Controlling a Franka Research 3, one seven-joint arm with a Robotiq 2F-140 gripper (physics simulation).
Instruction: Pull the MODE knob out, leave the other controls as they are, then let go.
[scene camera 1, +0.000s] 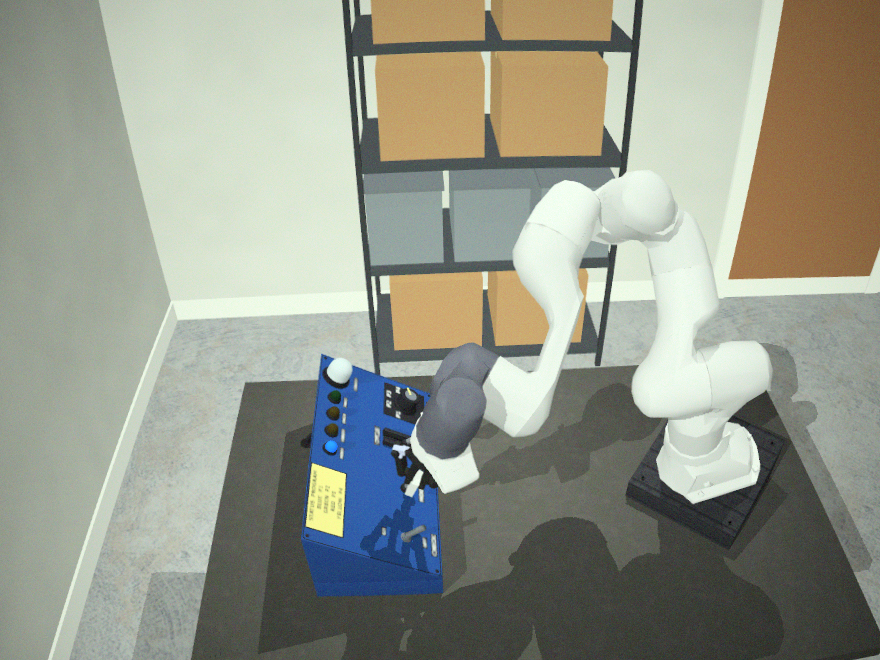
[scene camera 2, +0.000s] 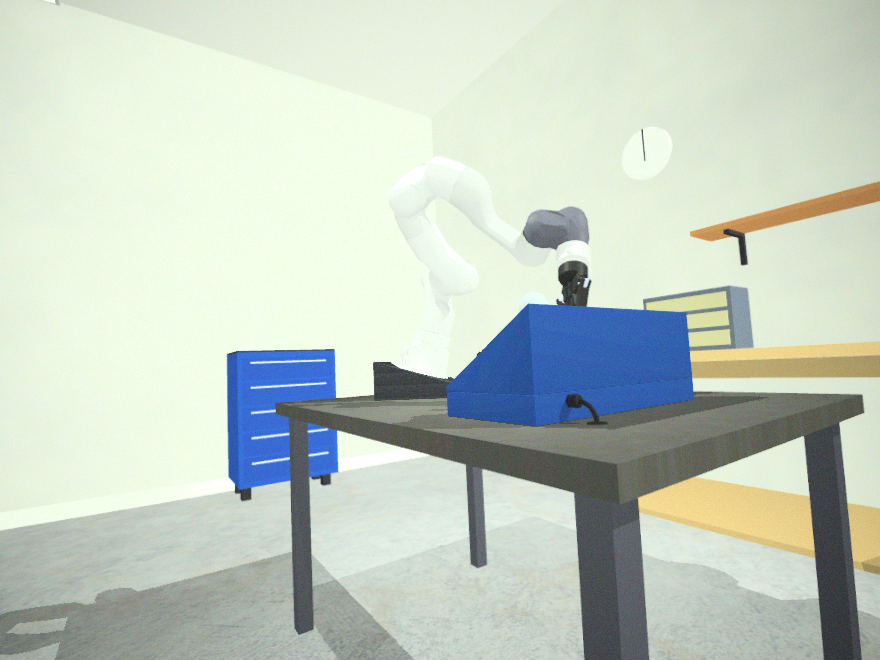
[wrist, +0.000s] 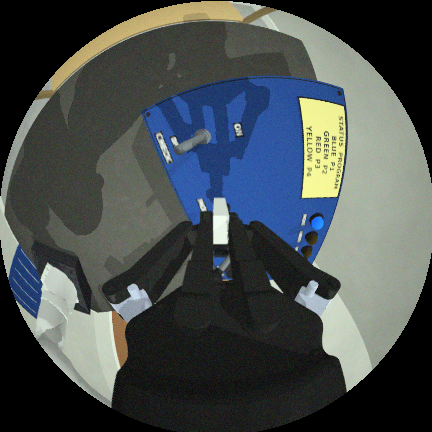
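The blue console stands on the table. My gripper is shut, its pale fingertips together with nothing between them, low over the console's sloped face. The MODE knob cannot be made out; the fingers cover its area, so whether it is out is hidden. The grey toggle lever is tilted toward the CHECK label. The selector knob sits among the P1 to P4 labels. In scene camera 2 the fingertips are hidden behind the console.
A lit blue lamp, darker lamps and a white dome line the console's upper side, beside a yellow status chart. A black bar-shaped control lies close to the gripper. A shelf rack stands beyond the table.
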